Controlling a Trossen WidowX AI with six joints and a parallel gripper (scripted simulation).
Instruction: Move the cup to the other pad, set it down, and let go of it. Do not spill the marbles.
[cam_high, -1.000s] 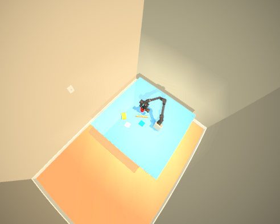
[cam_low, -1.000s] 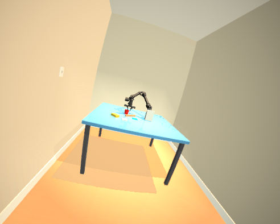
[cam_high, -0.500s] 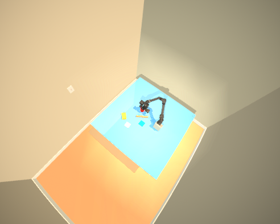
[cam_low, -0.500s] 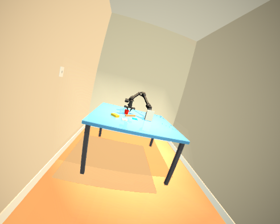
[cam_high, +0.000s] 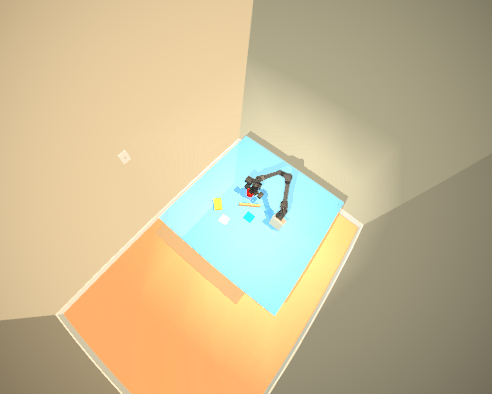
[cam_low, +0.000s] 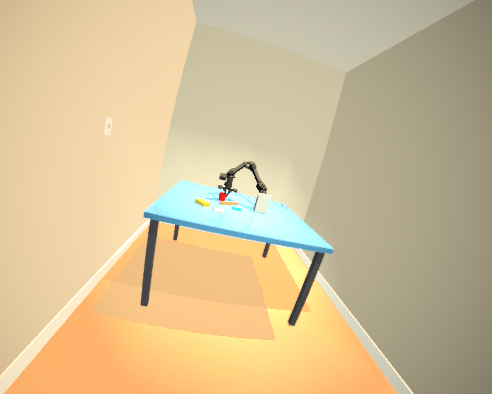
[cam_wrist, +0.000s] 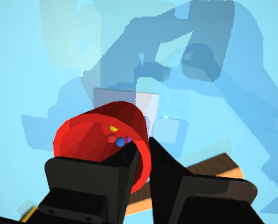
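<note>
My gripper tip is now 9 cm past the cyan pad, 20 cm to the right of it and 5 cm above it. Also, from my gripper tip: yellow block: 21 cm ahead, 27 cm to the left, 2 cm below; long wooden bar: 3 cm behind, 10 cm to the left, 3 cm below.
</note>
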